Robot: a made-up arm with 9 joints. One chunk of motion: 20 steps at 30 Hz.
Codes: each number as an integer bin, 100 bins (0 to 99) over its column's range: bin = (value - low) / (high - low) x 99, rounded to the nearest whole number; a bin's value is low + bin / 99 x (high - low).
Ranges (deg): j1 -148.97..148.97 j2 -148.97..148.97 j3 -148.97..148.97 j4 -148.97..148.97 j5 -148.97..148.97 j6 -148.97..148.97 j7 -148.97..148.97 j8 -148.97..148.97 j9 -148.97..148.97
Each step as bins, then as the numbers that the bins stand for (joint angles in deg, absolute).
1 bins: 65 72 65 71 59 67 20 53 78
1 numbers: 46.65 67.71 46.65 64.70 28.59 52.67 -88.78 10.53 85.77
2 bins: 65 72 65 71 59 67 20 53 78
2 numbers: 46.65 67.71 46.65 64.70 28.59 52.67 -88.78 10.53 85.77
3 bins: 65 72 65 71 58 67 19 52 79
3 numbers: 46.65 67.71 46.65 64.70 25.58 52.67 -91.79 7.52 88.78
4 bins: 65 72 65 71 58 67 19 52 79
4 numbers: 46.65 67.71 46.65 64.70 25.58 52.67 -91.79 7.52 88.78
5 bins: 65 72 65 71 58 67 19 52 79
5 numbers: 46.65 67.71 46.65 64.70 25.58 52.67 -91.79 7.52 88.78
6 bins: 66 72 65 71 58 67 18 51 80
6 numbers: 49.66 67.71 46.65 64.70 25.58 52.67 -94.80 4.51 91.79
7 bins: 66 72 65 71 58 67 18 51 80
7 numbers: 49.66 67.71 46.65 64.70 25.58 52.67 -94.80 4.51 91.79
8 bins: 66 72 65 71 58 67 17 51 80
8 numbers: 49.66 67.71 46.65 64.70 25.58 52.67 -97.81 4.51 91.79
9 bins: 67 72 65 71 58 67 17 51 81
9 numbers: 52.67 67.71 46.65 64.70 25.58 52.67 -97.81 4.51 94.80
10 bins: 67 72 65 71 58 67 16 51 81
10 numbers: 52.67 67.71 46.65 64.70 25.58 52.67 -100.82 4.51 94.80
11 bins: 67 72 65 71 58 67 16 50 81
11 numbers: 52.67 67.71 46.65 64.70 25.58 52.67 -100.82 1.50 94.80
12 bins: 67 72 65 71 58 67 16 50 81
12 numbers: 52.67 67.71 46.65 64.70 25.58 52.67 -100.82 1.50 94.80
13 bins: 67 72 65 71 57 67 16 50 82
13 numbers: 52.67 67.71 46.65 64.70 22.57 52.67 -100.82 1.50 97.81
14 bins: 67 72 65 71 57 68 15 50 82
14 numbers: 52.67 67.71 46.65 64.70 22.57 55.68 -103.83 1.50 97.81
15 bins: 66 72 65 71 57 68 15 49 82
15 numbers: 49.66 67.71 46.65 64.70 22.57 55.68 -103.83 -1.50 97.81
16 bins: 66 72 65 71 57 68 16 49 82
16 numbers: 49.66 67.71 46.65 64.70 22.57 55.68 -100.82 -1.50 97.81
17 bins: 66 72 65 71 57 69 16 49 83
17 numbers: 49.66 67.71 46.65 64.70 22.57 58.69 -100.82 -1.50 100.82
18 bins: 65 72 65 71 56 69 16 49 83
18 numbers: 46.65 67.71 46.65 64.70 19.56 58.69 -100.82 -1.50 100.82
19 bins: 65 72 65 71 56 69 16 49 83
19 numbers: 46.65 67.71 46.65 64.70 19.56 58.69 -100.82 -1.50 100.82
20 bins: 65 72 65 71 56 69 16 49 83
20 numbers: 46.65 67.71 46.65 64.70 19.56 58.69 -100.82 -1.50 100.82
